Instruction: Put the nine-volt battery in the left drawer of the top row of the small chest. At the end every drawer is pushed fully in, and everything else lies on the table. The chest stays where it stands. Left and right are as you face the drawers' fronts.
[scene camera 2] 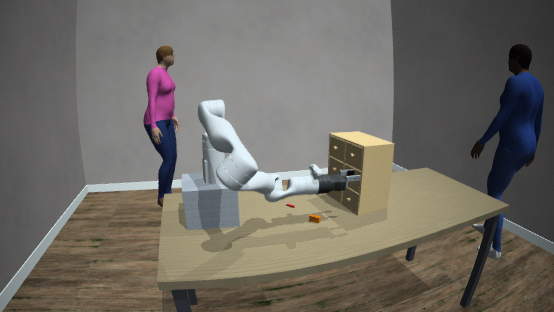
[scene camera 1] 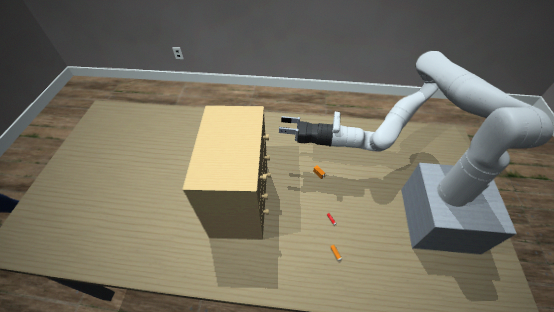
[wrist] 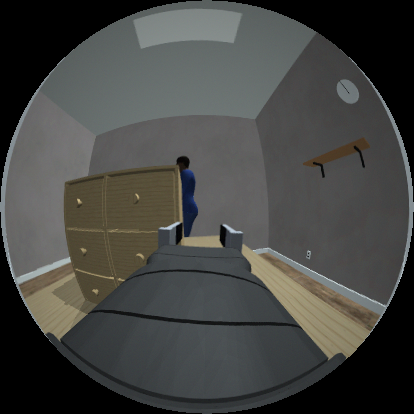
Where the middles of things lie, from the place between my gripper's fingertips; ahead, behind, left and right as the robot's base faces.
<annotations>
I see my gripper 140 mm short of the small wooden chest (scene camera 1: 221, 183), 180 mm to the right of it and 50 mm above it.
</annotations>
